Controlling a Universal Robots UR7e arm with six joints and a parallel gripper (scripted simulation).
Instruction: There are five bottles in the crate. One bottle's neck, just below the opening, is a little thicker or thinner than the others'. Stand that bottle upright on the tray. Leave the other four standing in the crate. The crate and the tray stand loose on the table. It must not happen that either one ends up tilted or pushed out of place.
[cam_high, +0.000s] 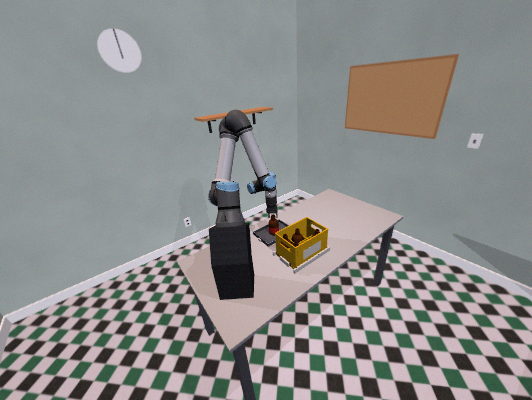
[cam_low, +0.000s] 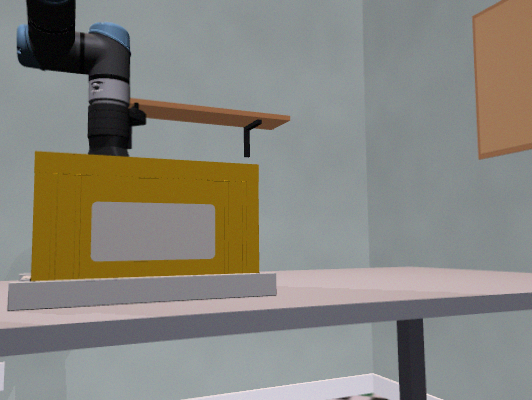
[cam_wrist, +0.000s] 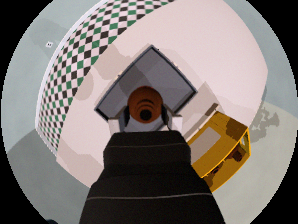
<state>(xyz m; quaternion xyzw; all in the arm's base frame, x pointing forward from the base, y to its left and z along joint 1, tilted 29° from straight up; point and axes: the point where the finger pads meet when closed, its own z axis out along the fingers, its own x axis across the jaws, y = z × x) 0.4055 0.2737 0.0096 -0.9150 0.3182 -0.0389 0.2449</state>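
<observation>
My hand is 70 mm above the brown bottle. Also, from my hand: dark tray (150 mm below); then crate (50 mm ahead, 280 mm to the right, 70 mm below).
</observation>
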